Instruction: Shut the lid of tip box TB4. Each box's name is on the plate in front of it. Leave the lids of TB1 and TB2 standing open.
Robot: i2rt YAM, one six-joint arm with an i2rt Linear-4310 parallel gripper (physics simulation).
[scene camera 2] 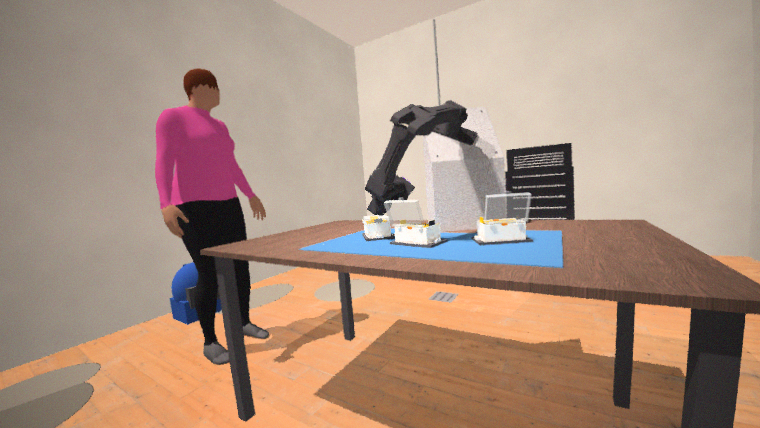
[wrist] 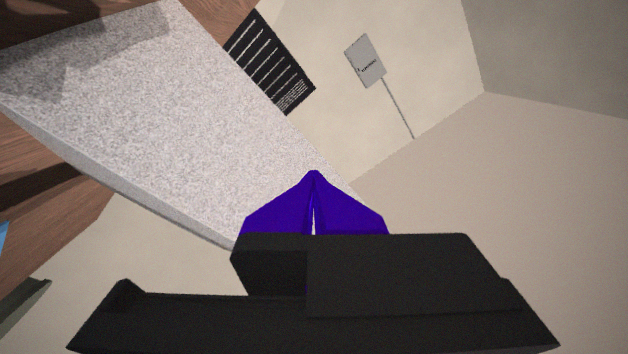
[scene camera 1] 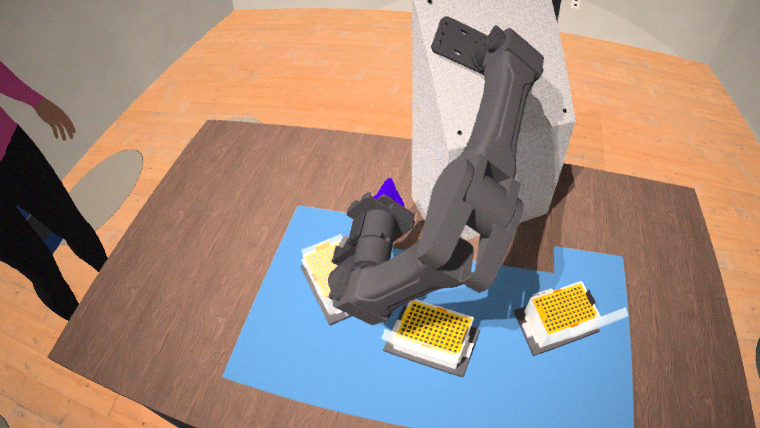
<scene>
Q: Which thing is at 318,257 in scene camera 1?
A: A clear lid.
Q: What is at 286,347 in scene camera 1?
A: A blue mat.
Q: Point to a clear lid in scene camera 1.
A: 590,325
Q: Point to a blue mat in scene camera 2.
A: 546,249
</scene>
